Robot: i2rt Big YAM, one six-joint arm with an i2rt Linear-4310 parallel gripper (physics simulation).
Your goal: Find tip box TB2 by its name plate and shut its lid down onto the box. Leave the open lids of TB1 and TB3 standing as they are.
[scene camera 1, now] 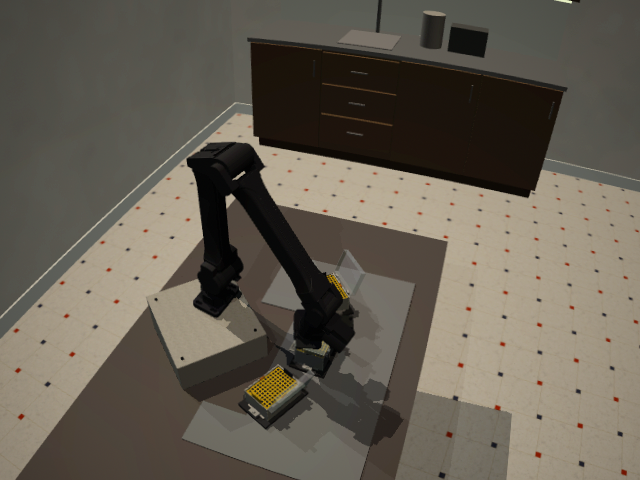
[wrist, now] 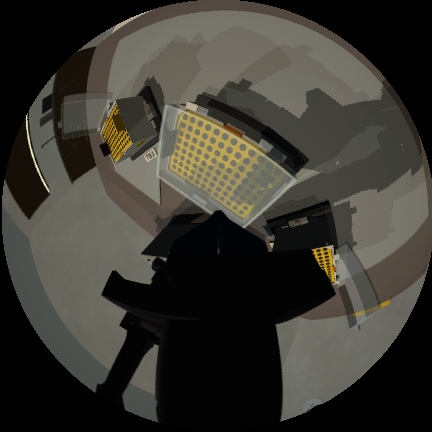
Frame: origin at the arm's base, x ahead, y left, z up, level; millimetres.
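Seen in the pictures: gripper, between the fingertips: (scene camera 1: 302,338) (wrist: 217,215); arm's base, origin of its link: (scene camera 1: 216,297).
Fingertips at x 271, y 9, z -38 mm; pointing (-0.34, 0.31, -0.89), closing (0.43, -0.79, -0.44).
Note:
Offsets run from my fingertips to a thing's top centre. "spot": to the spot under its first point. Level surfaces: height alone.
The middle tip box @(19 mm ahead, 31 mm left, 2 mm down) (scene camera 1: 311,358) (wrist: 215,165) has its clear lid @(spot: 2 mm ahead, 64 mm left, 2 mm down) (wrist: 172,176) lying over the yellow tip rack; whether it is fully seated I cannot tell. Its name plate does not show. My gripper (scene camera 1: 309,342) (wrist: 217,215) is shut and empty, its fingertips at the lid's near edge in the wrist view. The box with the TB3 plate @(spot: 71 mm back, 182 mm left, 78 mm down) (wrist: 150,155) is TB3 (scene camera 1: 337,285) (wrist: 136,121), at the back, its lid @(spot: 17 mm ahead, 293 mm left, 22 mm up) (scene camera 1: 350,271) (wrist: 86,116) standing open. The front box @(10 mm back, 163 mm right, 13 mm down) (scene camera 1: 271,387) (wrist: 305,236) has its lid (scene camera 1: 310,380) (wrist: 358,285) open; its plate is unreadable.
The boxes stand on a grey mat @(79 mm down) (scene camera 1: 398,304) over a brown floor area (scene camera 1: 429,268). The arm's pale base block (scene camera 1: 206,341) is left of the boxes. The arm reaches over the middle box and partly hides it. A dark cabinet (scene camera 1: 356,118) stands far behind.

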